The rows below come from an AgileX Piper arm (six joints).
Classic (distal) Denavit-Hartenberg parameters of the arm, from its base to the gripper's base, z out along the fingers. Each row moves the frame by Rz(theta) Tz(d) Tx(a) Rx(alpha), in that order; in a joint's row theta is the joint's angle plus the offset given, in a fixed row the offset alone. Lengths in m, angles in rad.
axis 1: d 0.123, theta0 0, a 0, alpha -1.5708
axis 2: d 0, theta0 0.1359, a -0.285, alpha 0
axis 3: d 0, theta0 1.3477, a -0.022, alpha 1.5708
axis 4: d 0.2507, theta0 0, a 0, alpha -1.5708
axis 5: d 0, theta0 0, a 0, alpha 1.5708
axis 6: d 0.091, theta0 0, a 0, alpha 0
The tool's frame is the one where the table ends.
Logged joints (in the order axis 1, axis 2, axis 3, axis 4, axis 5, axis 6), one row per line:
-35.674 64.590 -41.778 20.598 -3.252 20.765
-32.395 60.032 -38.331 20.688 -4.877 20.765
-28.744 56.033 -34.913 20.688 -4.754 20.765
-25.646 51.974 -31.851 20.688 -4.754 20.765
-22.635 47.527 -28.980 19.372 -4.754 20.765
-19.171 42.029 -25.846 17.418 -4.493 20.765
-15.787 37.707 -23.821 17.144 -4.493 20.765
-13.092 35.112 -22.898 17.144 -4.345 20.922
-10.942 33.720 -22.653 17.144 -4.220 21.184
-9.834 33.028 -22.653 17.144 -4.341 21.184
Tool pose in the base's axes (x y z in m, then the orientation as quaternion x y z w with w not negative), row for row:
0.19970 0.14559 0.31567 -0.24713 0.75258 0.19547 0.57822
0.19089 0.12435 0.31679 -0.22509 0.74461 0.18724 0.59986
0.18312 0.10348 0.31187 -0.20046 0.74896 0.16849 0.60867
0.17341 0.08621 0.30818 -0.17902 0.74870 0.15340 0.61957
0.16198 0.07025 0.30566 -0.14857 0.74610 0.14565 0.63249
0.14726 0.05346 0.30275 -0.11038 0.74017 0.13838 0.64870
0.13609 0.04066 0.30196 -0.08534 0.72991 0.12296 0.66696
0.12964 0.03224 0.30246 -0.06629 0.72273 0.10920 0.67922
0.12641 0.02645 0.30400 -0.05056 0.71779 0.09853 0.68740
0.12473 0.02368 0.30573 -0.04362 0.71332 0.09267 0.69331
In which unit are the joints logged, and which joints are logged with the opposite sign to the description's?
The joints are logged in degrees. Opposite sign: axis 1, axis 4.
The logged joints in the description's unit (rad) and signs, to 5 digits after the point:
0.62263 1.12731 -0.72916 -0.35950 -0.05676 0.36242
0.56540 1.04776 -0.66900 -0.36107 -0.08512 0.36242
0.50168 0.97796 -0.60935 -0.36107 -0.08297 0.36242
0.44761 0.90712 -0.55590 -0.36107 -0.08297 0.36242
0.39506 0.82950 -0.50580 -0.33811 -0.08297 0.36242
0.33460 0.73354 -0.45110 -0.30400 -0.07842 0.36242
0.27554 0.65811 -0.41575 -0.29922 -0.07842 0.36242
0.22850 0.61282 -0.39965 -0.29922 -0.07583 0.36516
0.19097 0.58853 -0.39537 -0.29922 -0.07365 0.36973
0.17164 0.57645 -0.39537 -0.29922 -0.07576 0.36973

